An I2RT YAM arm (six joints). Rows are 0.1 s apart.
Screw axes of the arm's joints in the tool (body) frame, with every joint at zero. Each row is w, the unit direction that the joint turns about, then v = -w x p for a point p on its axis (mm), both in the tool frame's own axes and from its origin. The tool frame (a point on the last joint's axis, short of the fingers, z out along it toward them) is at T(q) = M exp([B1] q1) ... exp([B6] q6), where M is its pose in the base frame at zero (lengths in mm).
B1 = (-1, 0, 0, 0, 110.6, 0)
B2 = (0, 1, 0, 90.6, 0, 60)
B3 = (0, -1, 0, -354.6, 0, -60)
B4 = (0, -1, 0, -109.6, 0, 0)
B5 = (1, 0, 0, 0, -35.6, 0)
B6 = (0, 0, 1, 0, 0, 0)
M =
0 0 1 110.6
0 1 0 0
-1 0 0 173.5
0 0 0 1
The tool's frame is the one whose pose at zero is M.
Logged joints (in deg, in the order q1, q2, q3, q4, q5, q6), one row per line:
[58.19 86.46 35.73 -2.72 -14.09 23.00]
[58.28 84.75 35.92 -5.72 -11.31 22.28]
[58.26 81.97 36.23 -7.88 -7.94 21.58]
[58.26 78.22 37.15 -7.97 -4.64 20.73]
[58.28 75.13 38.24 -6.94 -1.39 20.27]
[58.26 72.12 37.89 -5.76 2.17 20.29]
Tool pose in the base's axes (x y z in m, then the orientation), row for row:
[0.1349 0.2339 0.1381 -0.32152 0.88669 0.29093 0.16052]
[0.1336 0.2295 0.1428 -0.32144 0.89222 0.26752 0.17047]
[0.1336 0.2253 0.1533 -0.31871 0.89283 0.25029 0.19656]
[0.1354 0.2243 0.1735 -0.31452 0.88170 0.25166 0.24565]
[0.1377 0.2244 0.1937 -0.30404 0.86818 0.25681 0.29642]
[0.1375 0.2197 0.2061 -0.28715 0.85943 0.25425 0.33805]
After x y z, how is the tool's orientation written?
As a quaternion, x y z w.
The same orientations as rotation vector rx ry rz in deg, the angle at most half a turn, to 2 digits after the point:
[-52.62 145.10 47.61]
[-52.31 145.21 43.54]
[-51.14 143.26 40.16]
[-49.18 137.85 39.35]
[-46.32 132.28 39.13]
[-42.86 128.29 37.95]

